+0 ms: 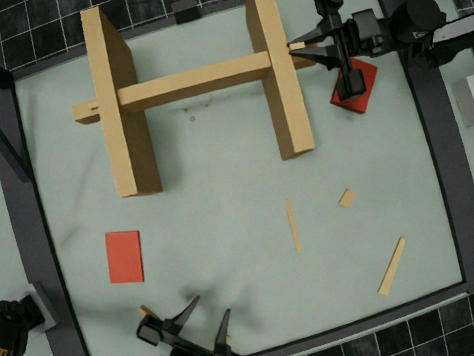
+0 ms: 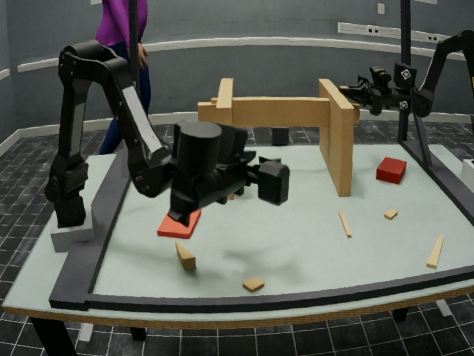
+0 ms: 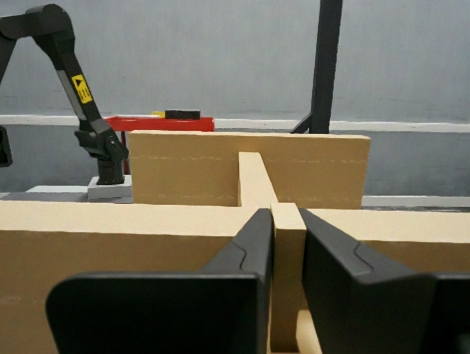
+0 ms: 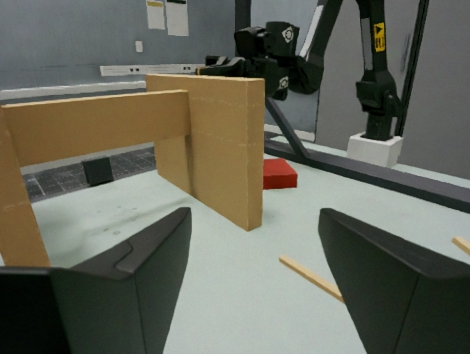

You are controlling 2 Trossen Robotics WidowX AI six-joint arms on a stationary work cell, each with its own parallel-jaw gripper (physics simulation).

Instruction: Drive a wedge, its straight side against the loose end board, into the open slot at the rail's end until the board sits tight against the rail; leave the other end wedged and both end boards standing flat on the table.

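Frame: origin at the left arm's base, x left, y back, z up, level; centimetres.
Seen in the pictures: left gripper, between the fingertips: [image 1: 288, 49] [image 2: 339, 89] [image 3: 280, 219] [image 4: 197, 71]; right gripper, between the fingertips: [image 1: 214, 303] [image 2: 267, 157] [image 4: 255, 218]; left arm's base, origin of its link: [image 4: 376, 137]; right arm's base, origin of its link: [image 1: 26, 314] [image 2: 71, 219] [image 3: 111, 180].
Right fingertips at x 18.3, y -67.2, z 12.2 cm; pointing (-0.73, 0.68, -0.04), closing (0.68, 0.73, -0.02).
Observation:
Offsets run from my right fingertips to a thing's top centre.
My left gripper [image 1: 289, 48] [image 3: 280, 219] is shut on an upright wooden wedge @(dx -34.1, dy +24.9, dz +5.0 cm) [image 1: 297, 46] [image 3: 289, 260] at the outer face of the loose end board @(dx -34.3, dy +22.3, dz +3.6 cm) [image 1: 290, 85] [image 2: 341, 145] [image 4: 220, 150]. The wedge's lower end reaches the rail's projecting end; its depth in the slot is hidden. The rail @(dx -35.3, dy +8.2, dz +1.4 cm) [image 1: 195, 80] [image 2: 280, 111] [image 4: 100, 122] meets this board's inner face; whether it is tight is unclear. The board stands upright on the table. The other end board @(dx -36.2, dy -5.7, dz +3.6 cm) [image 1: 112, 125] [image 3: 325, 170] stands upright, with a wedge @(dx -36.4, dy -8.4, dz +1.6 cm) [image 1: 94, 106] in the rail's far end. My right gripper [image 1: 213, 303] [image 4: 255, 218] is open and empty.
A red block @(dx -29.1, dy +39.1, dz -15.5 cm) [image 1: 370, 80] [image 2: 391, 170] lies below the left gripper. A flat red block @(dx -10.1, dy -17.4, dz -17.3 cm) [image 1: 124, 257] [image 2: 180, 225], a thin strip @(dx -5.6, dy +17.7, dz -17.9 cm) [image 1: 293, 226] [image 2: 345, 223], a long wedge @(dx +9.9, dy +35.7, dz -17.7 cm) [image 1: 391, 266] [image 2: 436, 251] and small blocks lie on the table. Another wedge @(dx +3.5, dy -15.6, dz -15.9 cm) [image 2: 185, 257] lies near the right gripper.

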